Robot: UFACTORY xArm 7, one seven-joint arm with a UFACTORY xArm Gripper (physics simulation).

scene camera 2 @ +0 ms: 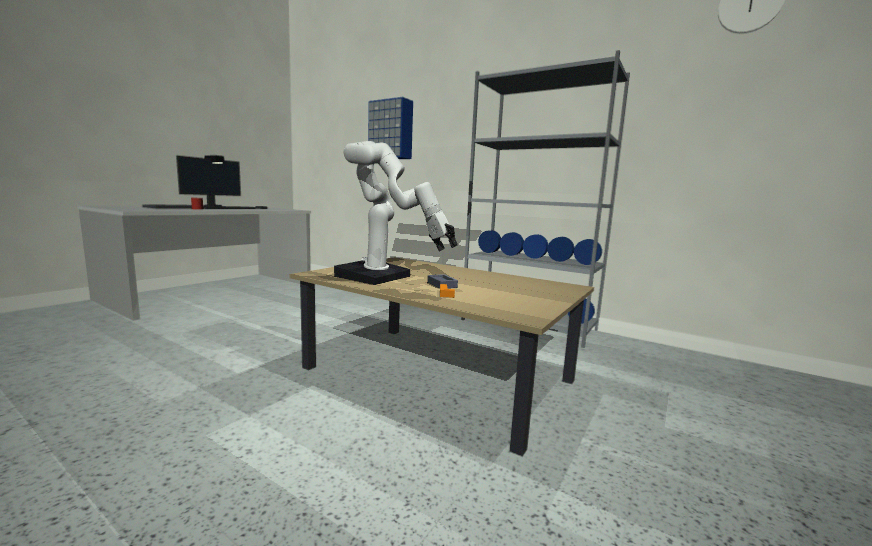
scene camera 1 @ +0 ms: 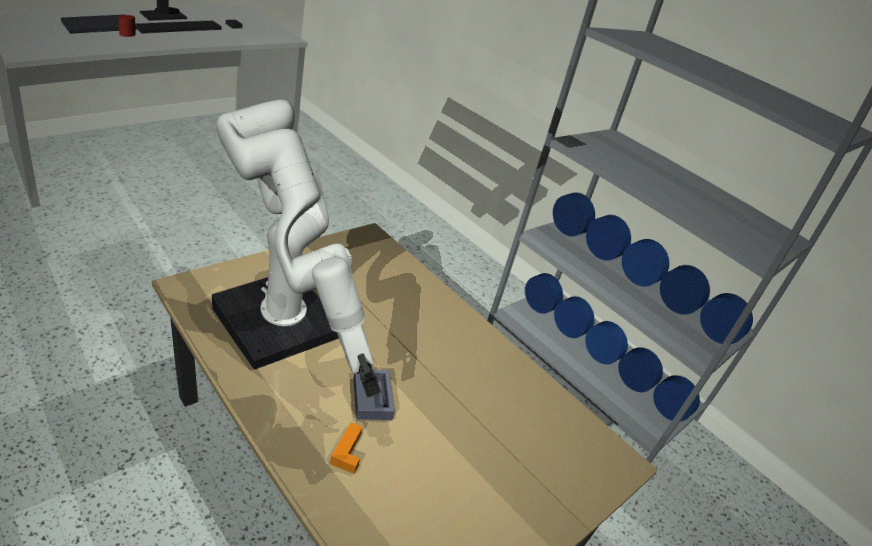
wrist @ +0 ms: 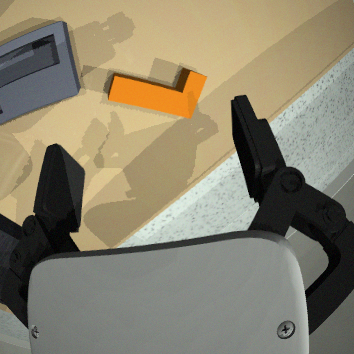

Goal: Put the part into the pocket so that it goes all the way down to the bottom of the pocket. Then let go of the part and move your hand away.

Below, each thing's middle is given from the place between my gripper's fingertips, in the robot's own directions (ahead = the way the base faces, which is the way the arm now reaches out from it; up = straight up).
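The orange L-shaped part (scene camera 1: pixel 341 458) sits ahead of my hand by 20 mm and to the right of it by 50 mm, and it is 170 mm below. As for the dark grey pocket block (scene camera 1: pixel 380 406), it is 60 mm behind my hand, 110 mm to the left of it and 170 mm below it.
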